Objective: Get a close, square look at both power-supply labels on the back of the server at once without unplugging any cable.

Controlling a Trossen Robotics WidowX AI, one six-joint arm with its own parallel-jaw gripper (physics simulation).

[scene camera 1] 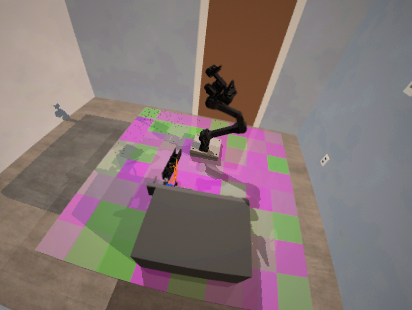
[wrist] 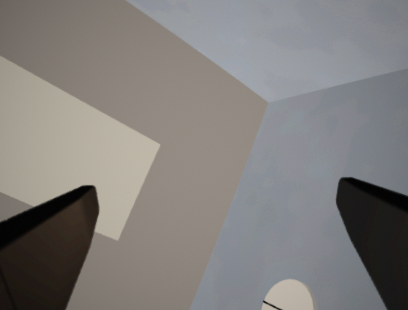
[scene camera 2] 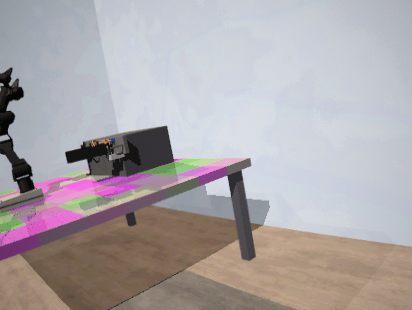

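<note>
The dark grey server rests on the table, its back toward the arm's base. A black folding bar sticks out from one side of its back. Orange cables and a small blue part are beside it. The power-supply labels cannot be made out in the scene views and do not show in the wrist view. My gripper is open and empty, raised high above the base and away from the server. The wrist view faces the upper walls and ceiling.
The arm's base plate stands on the checkered pink and green table, on the side of the server's back. A brown door is behind the arm. A wall outlet is at the right.
</note>
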